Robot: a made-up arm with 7 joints.
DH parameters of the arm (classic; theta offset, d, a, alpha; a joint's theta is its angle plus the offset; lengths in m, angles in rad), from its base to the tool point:
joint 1: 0 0.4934 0 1.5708
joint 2: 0 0.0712 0 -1.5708
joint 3: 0 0.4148 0.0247 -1.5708
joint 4: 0 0.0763 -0.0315 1.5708
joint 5: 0 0.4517 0 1.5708
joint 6: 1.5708 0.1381 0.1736 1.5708
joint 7: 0 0.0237 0 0
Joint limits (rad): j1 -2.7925..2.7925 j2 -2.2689..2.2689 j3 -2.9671..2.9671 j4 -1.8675..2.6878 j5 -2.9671..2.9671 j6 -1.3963..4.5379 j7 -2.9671..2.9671
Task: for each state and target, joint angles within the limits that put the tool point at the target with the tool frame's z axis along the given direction. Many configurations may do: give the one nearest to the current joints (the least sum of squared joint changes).
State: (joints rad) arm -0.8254 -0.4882 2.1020 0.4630 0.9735 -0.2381 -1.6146
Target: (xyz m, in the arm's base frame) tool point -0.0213 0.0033 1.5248 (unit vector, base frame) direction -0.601 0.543 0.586
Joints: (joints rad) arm -1.4463 -0.0286 2.1251 -0.1214 1.6303 0.6169 -1.6146
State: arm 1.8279 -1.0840 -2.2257 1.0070 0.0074 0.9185 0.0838
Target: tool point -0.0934 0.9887 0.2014 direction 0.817 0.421 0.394
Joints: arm 2.0806 -2.0323 -1.8302 0.7426 -0.1071 0.5344 0.0838
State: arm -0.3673 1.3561 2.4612 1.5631 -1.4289 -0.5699 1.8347
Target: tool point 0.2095 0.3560 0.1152 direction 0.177 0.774 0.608
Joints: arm -0.8021 1.5616 2.0531 2.3323 -2.1326 -0.0791 1.8347
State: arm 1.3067 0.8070 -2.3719 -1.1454 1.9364 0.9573 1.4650
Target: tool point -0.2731 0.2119 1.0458 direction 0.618 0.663 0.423
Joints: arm 0.9768 0.8205 -2.3112 -1.8613 1.8274 0.6431 1.4650
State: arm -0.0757 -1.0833 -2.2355 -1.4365 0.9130 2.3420 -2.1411
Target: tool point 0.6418 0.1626 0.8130 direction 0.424 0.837 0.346
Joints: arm -0.0643 -1.1802 -1.8493 -0.8479 1.1961 2.0264 -2.1411
